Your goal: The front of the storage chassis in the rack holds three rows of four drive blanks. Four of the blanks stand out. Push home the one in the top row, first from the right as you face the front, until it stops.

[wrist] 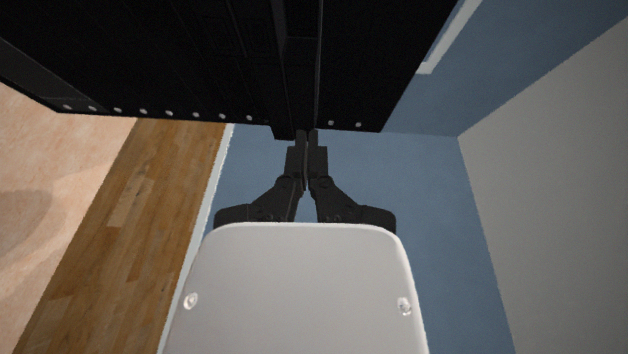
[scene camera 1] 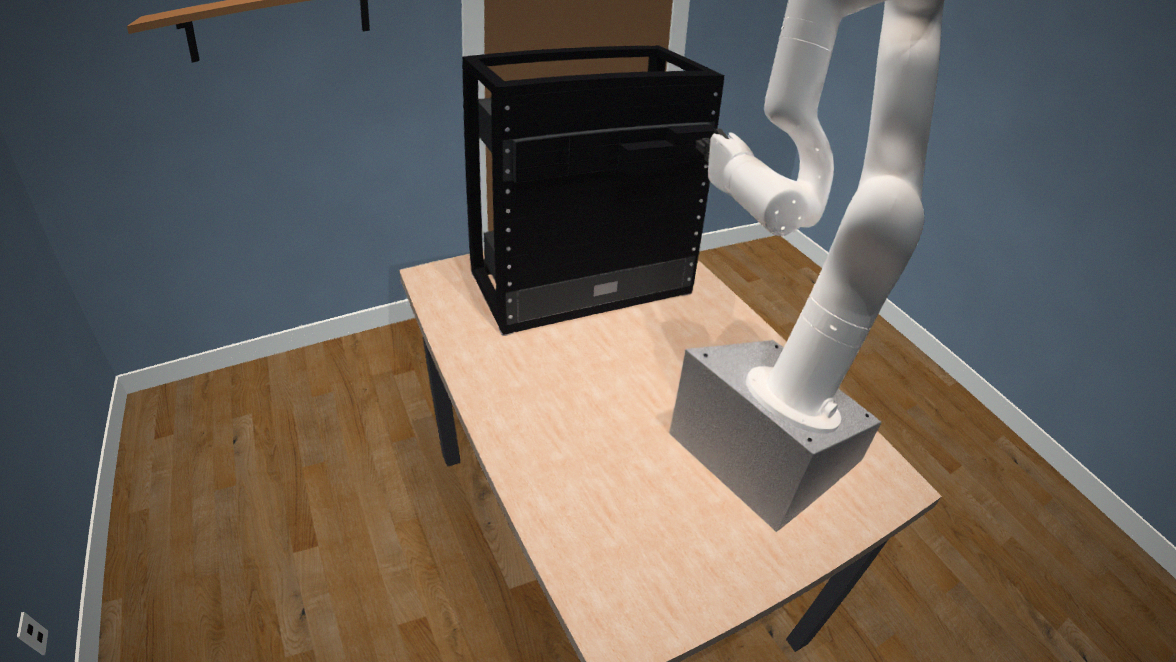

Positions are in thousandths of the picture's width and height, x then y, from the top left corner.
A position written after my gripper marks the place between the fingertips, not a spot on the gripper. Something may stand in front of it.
my gripper: wrist 491,403; scene camera 1 597,217
black rack: wrist 466,205; scene camera 1 510,294
